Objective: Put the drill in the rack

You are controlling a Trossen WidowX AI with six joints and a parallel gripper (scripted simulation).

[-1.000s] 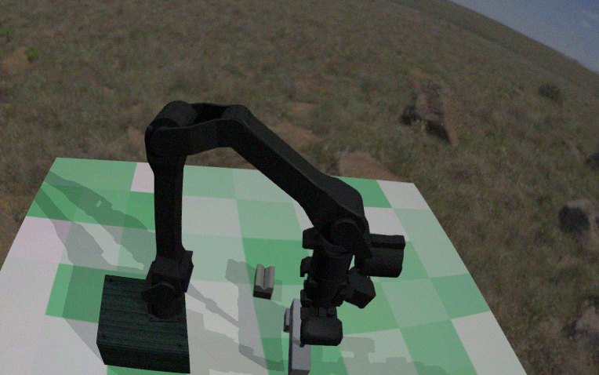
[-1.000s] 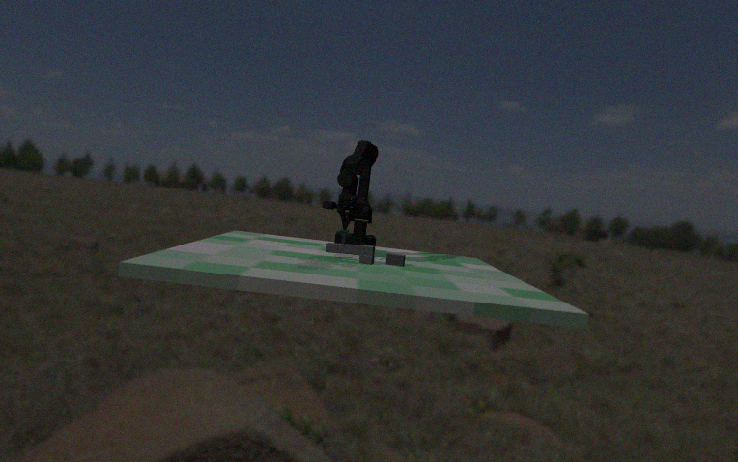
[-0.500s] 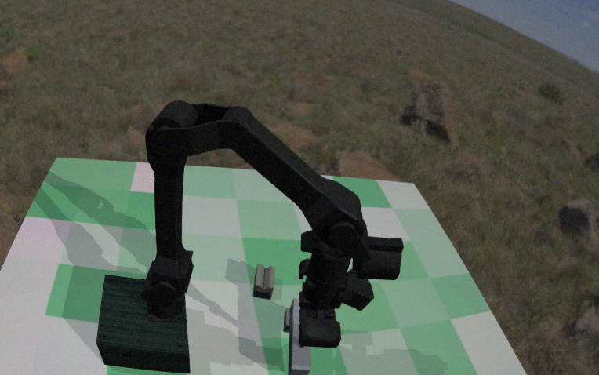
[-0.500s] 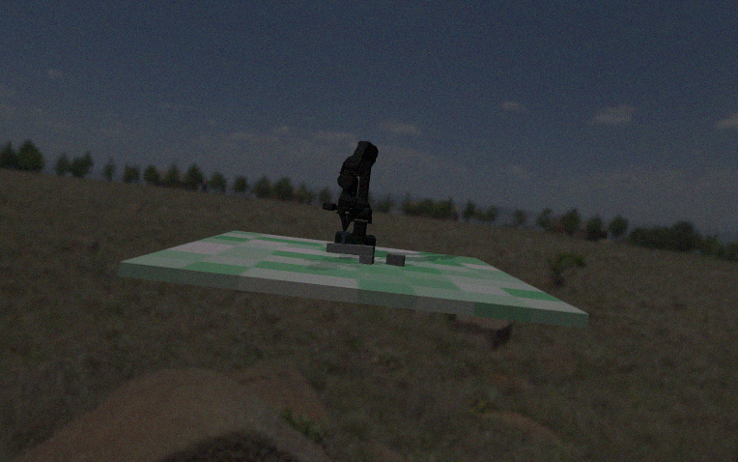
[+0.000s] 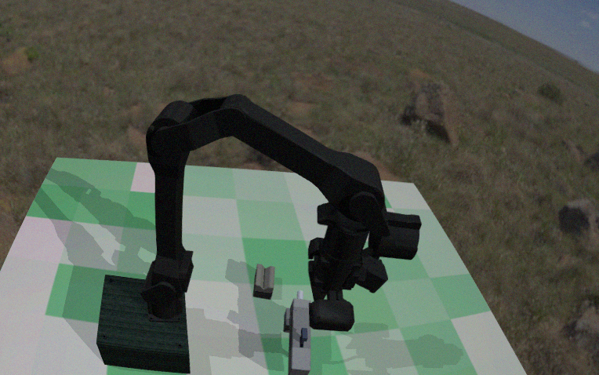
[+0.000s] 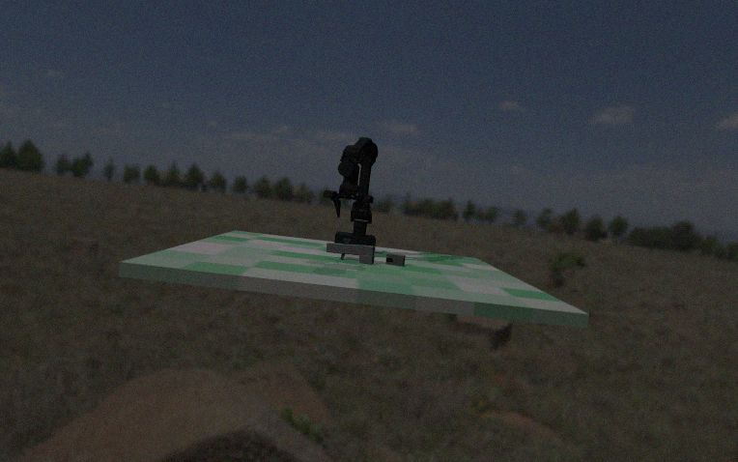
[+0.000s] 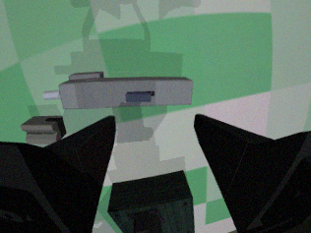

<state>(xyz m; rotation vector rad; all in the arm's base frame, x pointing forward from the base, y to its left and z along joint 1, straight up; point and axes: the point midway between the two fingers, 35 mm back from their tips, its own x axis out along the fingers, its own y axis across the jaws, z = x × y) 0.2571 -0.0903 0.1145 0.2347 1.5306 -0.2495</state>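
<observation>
My gripper tip is now 20 mm short of the drill, 90 mm to the right of it and 110 mm above it. Round my gripper tip: blue key 10 mm to the left, 110 mm below; then rack 20 mm behind, 220 mm to the left, 140 mm below; then grey housing block 10 mm ahead, 40 mm to the left, 120 mm below.
</observation>
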